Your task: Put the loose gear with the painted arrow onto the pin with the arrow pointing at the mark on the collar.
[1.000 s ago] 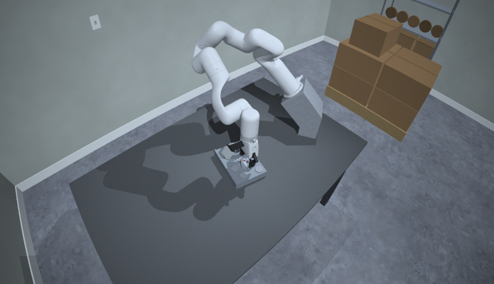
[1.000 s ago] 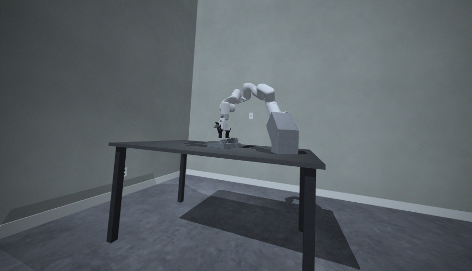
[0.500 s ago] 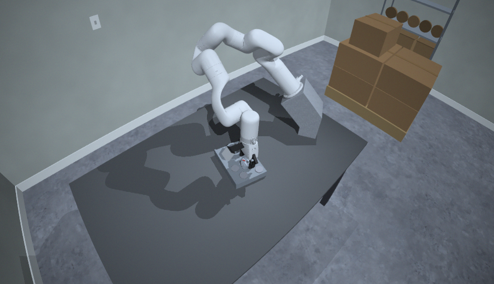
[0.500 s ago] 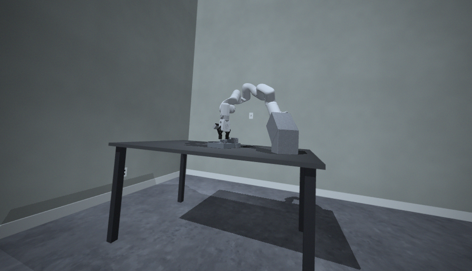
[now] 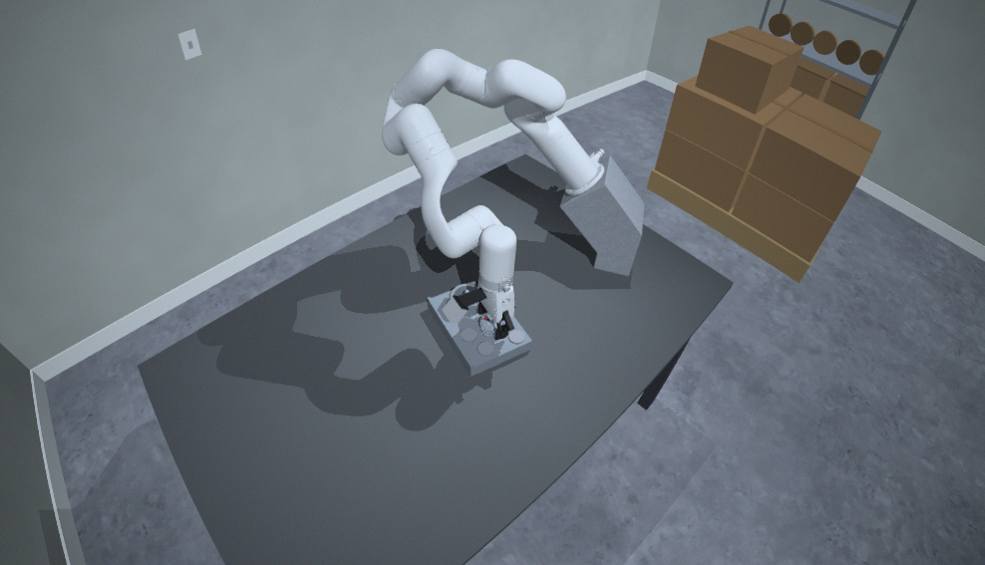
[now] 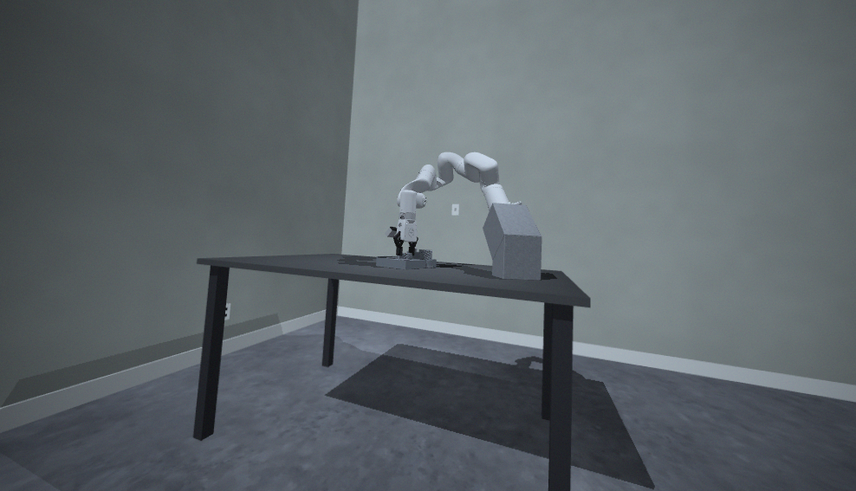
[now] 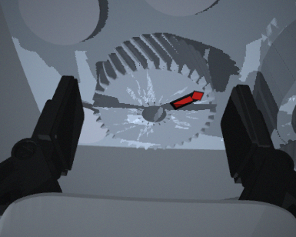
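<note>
My gripper is now 1 cm above the grey toothed gear.
</note>
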